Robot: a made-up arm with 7 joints. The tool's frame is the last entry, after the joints.
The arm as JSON. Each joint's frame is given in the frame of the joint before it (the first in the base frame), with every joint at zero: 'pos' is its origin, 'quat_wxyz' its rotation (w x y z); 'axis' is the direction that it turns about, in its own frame. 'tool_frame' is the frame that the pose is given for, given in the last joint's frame.
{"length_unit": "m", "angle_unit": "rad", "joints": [
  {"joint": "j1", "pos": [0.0, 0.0, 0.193], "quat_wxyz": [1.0, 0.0, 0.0, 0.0], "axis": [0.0, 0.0, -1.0]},
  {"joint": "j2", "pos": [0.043, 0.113, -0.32], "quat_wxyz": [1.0, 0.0, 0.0, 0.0], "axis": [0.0, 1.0, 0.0]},
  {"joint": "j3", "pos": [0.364, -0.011, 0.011], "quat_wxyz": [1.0, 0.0, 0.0, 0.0], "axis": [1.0, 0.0, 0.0]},
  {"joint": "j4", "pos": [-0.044, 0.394, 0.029], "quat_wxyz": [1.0, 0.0, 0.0, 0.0], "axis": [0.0, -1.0, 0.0]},
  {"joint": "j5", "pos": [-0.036, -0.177, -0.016], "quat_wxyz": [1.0, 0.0, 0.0, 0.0], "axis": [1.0, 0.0, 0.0]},
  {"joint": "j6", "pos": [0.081, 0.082, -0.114], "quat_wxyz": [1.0, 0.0, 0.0, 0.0], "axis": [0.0, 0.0, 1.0]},
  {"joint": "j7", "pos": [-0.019, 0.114, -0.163], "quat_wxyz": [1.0, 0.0, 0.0, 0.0], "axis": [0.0, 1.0, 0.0]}
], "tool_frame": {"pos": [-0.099, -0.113, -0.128], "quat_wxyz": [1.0, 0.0, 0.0, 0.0]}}
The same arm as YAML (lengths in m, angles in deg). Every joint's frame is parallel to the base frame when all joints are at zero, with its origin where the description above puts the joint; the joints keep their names.
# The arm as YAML. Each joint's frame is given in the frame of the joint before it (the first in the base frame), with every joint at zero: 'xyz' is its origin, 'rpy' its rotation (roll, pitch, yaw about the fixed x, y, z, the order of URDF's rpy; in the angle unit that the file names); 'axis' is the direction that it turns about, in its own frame. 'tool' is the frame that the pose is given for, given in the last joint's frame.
units:
  length: m
  angle: deg
joints:
  - name: j1
    type: revolute
    origin:
      xyz: [0.0, 0.0, 0.193]
      rpy: [0.0, 0.0, 0.0]
    axis: [0.0, 0.0, -1.0]
  - name: j2
    type: revolute
    origin:
      xyz: [0.043, 0.113, -0.32]
      rpy: [0.0, 0.0, 0.0]
    axis: [0.0, 1.0, 0.0]
  - name: j3
    type: revolute
    origin:
      xyz: [0.364, -0.011, 0.011]
      rpy: [0.0, 0.0, 0.0]
    axis: [1.0, 0.0, 0.0]
  - name: j4
    type: revolute
    origin:
      xyz: [-0.044, 0.394, 0.029]
      rpy: [0.0, 0.0, 0.0]
    axis: [0.0, -1.0, 0.0]
  - name: j5
    type: revolute
    origin:
      xyz: [-0.036, -0.177, -0.016]
      rpy: [0.0, 0.0, 0.0]
    axis: [1.0, 0.0, 0.0]
  - name: j6
    type: revolute
    origin:
      xyz: [0.081, 0.082, -0.114]
      rpy: [0.0, 0.0, 0.0]
    axis: [0.0, 0.0, 1.0]
  - name: j7
    type: revolute
    origin:
      xyz: [-0.019, 0.114, -0.163]
      rpy: [0.0, 0.0, 0.0]
    axis: [0.0, 1.0, 0.0]
tool:
  origin:
    xyz: [-0.099, -0.113, -0.128]
    rpy: [0.0, 0.0, 0.0]

